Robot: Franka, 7 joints.
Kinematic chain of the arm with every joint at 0, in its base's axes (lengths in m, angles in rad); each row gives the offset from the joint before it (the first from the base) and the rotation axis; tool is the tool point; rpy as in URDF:
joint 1: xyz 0 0 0.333 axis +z
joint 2: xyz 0 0 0 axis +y
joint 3: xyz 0 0 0.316 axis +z
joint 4: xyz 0.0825 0 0 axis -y
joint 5: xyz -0.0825 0 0.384 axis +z
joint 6: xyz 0 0 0 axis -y
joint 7: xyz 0.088 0 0 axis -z
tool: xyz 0 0 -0.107 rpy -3.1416 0 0
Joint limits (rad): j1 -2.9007..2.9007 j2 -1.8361..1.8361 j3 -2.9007..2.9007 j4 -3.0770..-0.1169 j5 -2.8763..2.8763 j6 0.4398..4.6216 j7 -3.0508..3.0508
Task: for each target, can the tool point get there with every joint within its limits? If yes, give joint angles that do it. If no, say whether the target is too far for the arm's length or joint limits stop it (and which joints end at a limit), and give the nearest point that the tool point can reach.
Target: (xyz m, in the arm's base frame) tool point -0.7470 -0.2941 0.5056
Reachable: yes | joints -0.1832 -1.0060 -2.0920 -1.0278 2.1445 2.2619 0.4946
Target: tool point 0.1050 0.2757 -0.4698
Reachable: no: joint limits stop it (at a limit: joint 2) | nearest point 0.1043 0.2738 -0.3607 | short by 0.109 m
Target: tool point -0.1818 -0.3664 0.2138
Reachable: yes | joints -2.0811 0.0516 0.0364 -2.6522 -0.3146 2.5754 2.4418
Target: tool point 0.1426 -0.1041 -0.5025
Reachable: no: joint limits stop it (at a limit: joint 2) | nearest point 0.1616 -0.1180 -0.3542 | short by 0.150 m
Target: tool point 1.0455 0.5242 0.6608
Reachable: no: too far | nearest point 0.7384 0.3702 0.5645 | short by 0.357 m
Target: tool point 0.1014 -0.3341 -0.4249
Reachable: no: joint limits stop it (at a limit: joint 2) | nearest point 0.0992 -0.3270 -0.3576 | short by 0.068 m
